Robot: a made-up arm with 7 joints. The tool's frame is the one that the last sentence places.
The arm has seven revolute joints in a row. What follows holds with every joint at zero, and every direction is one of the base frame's.
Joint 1 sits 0.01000 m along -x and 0.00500 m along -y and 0.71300 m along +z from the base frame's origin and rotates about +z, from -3.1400 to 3.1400 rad.
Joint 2 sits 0.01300 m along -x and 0.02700 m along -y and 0.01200 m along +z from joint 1 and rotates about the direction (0, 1, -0.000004), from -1.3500 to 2.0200 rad.
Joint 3 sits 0.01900 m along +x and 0.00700 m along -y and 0.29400 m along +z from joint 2 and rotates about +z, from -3.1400 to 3.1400 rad.
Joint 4 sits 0.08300 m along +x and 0.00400 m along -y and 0.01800 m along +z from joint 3 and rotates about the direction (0, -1, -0.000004), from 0.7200 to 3.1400 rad.
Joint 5 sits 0.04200 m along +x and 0.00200 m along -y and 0.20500 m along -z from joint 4 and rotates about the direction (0, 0.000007, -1), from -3.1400 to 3.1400 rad.
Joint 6 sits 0.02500 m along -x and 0.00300 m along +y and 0.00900 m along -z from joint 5 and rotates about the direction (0, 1, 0.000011), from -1.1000 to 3.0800 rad.
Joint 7 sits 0.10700 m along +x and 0.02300 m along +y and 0.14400 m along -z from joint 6 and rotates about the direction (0, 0.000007, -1), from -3.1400 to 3.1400 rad.
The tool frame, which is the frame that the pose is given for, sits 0.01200 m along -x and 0.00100 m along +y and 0.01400 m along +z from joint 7; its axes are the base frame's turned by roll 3.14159, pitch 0.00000 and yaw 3.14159 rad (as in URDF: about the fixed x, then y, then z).
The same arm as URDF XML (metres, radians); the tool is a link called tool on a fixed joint. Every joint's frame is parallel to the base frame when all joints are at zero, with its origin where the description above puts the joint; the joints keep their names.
<robot name="arm">
<joint name="tool_fixed" type="fixed"><parent link="link7"/><child link="tool"/><origin xyz="-0.012 0.001 0.014" rpy="3.1416 0 3.1416"/></joint>
<joint name="joint 7" type="revolute"><parent link="link6"/><child link="link7"/><origin xyz="0.107 0.023 -0.144"/><axis xyz="0 0 -1"/><limit lower="-3.14" upper="3.14"/></joint>
<joint name="joint 6" type="revolute"><parent link="link5"/><child link="link6"/><origin xyz="-0.025 0.003 -0.009"/><axis xyz="0 1 0"/><limit lower="-1.1" upper="3.08"/></joint>
<joint name="joint 5" type="revolute"><parent link="link4"/><child link="link5"/><origin xyz="0.042 -0.002 -0.205"/><axis xyz="0 0 -1"/><limit lower="-3.14" upper="3.14"/></joint>
<joint name="joint 4" type="revolute"><parent link="link3"/><child link="link4"/><origin xyz="0.083 -0.004 0.018"/><axis xyz="0 -1 0"/><limit lower="0.72" upper="3.14"/></joint>
<joint name="joint 3" type="revolute"><parent link="link2"/><child link="link3"/><origin xyz="0.019 -0.007 0.294"/><axis xyz="0 0 1"/><limit lower="-3.14" upper="3.14"/></joint>
<joint name="joint 2" type="revolute"><parent link="link1"/><child link="link2"/><origin xyz="-0.013 -0.027 0.012"/><axis xyz="0 1 0"/><limit lower="-1.35" upper="2.02"/></joint>
<joint name="joint 1" type="revolute"><parent link="base_link"/><child link="link1"/><origin xyz="-0.01 -0.005 0.713"/><axis xyz="0 0 1"/><limit lower="-3.14" upper="3.14"/></joint>
<link name="base_link"/>
<link name="link1"/>
<link name="link2"/>
<link name="link3"/>
<link name="link4"/>
<link name="link5"/>
<link name="link6"/>
<link name="link7"/>
<link name="tool"/>
</robot>

